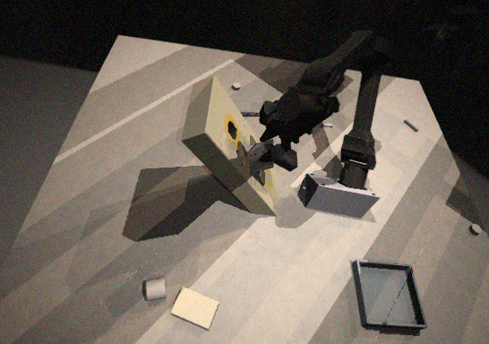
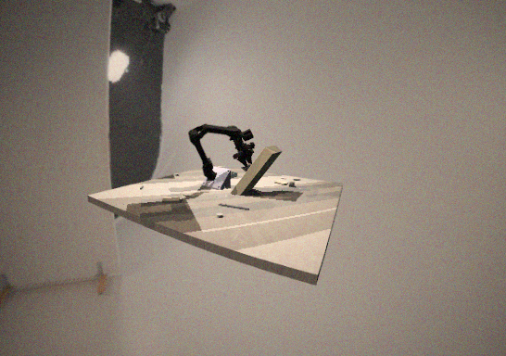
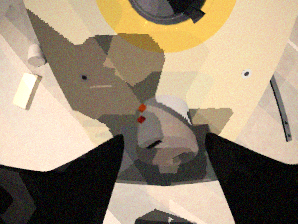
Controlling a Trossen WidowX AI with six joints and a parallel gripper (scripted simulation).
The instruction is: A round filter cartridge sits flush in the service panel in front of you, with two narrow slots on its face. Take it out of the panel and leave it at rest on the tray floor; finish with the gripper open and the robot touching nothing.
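Right now the pale round filter cartridge is 10 mm below my gripper tip. The rest, counted from my gripper tip: cream service panel: 50 mm ahead, 30 mm below; blue-grey tray: 340 mm behind, 300 mm to the left, 160 mm below.
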